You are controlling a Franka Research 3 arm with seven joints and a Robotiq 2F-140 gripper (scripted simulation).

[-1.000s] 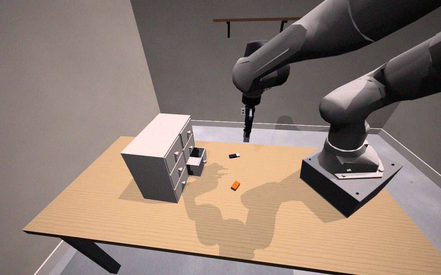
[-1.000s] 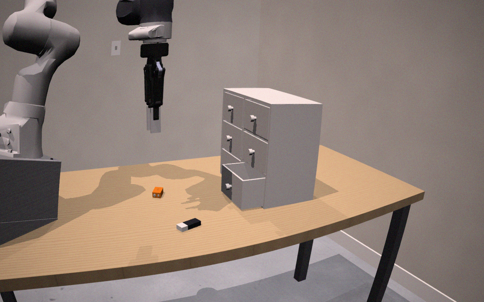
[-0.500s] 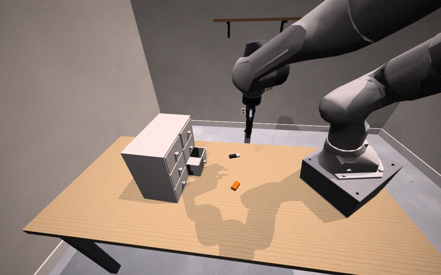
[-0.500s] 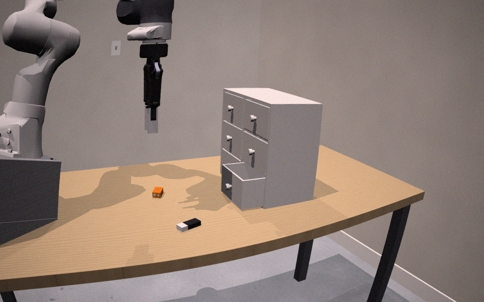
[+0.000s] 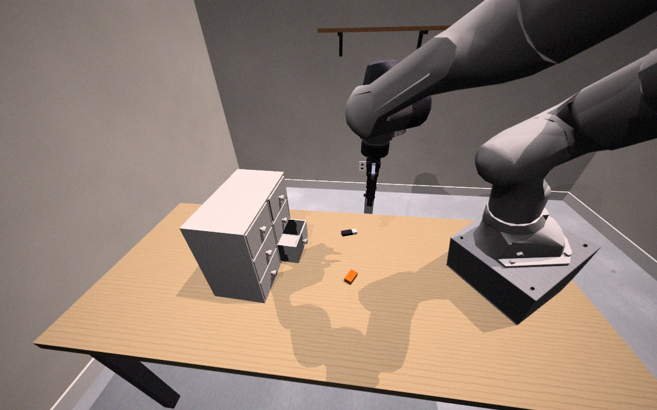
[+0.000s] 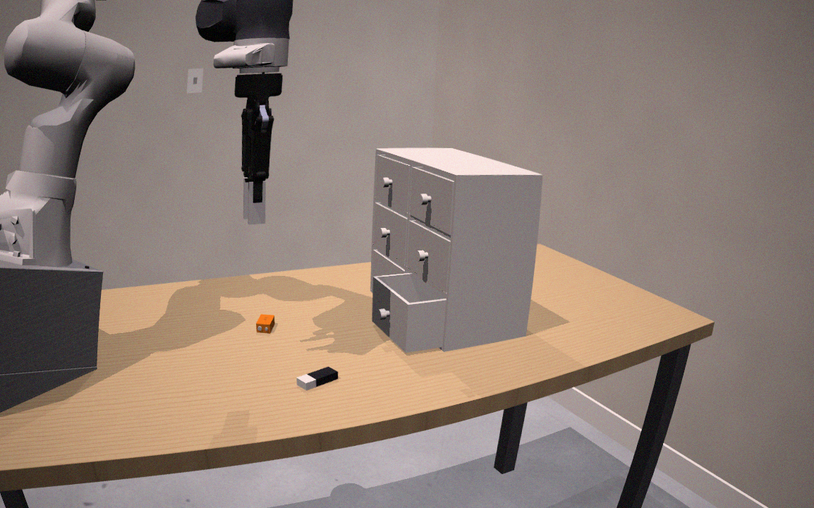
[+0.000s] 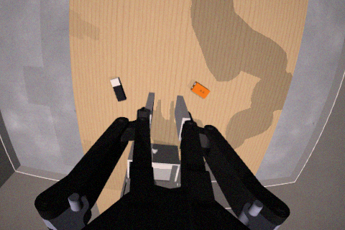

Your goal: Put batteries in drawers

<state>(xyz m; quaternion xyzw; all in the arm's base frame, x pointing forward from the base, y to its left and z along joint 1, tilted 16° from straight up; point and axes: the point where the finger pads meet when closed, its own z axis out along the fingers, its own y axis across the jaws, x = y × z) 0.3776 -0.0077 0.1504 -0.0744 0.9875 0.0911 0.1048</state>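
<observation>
Now: hand 25 cm above the orange nine-volt battery, 10 cm to the right of it and 2 cm short of it. From my hand the other things lie so: AAA battery 35 cm ahead, 8 cm to the left, 5 cm below.
</observation>
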